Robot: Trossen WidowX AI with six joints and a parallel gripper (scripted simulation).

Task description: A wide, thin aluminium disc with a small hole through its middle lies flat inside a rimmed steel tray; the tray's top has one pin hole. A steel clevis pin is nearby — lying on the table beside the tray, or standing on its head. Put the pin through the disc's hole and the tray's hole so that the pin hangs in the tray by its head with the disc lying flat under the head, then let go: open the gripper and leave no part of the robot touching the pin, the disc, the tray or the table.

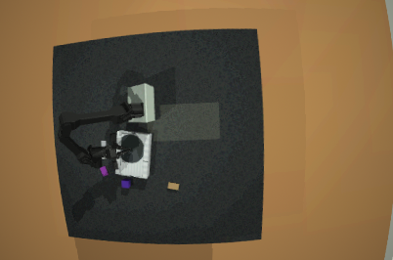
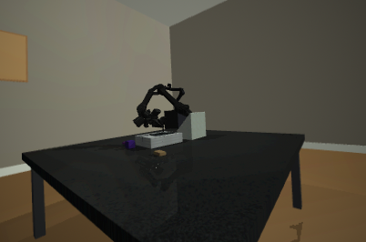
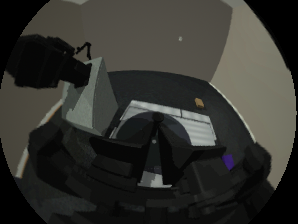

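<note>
The grey aluminium disc is 5 cm below my gripper tip and 1 cm to the right of it. The rest, counted from my gripper tip: steel clevis pin: 1 cm below; then rimmed steel tray: 6 cm below, 4 cm ahead, 1 cm to the right; then purple cube: 21 cm ahead, 8 cm to the right, 8 cm below.
</note>
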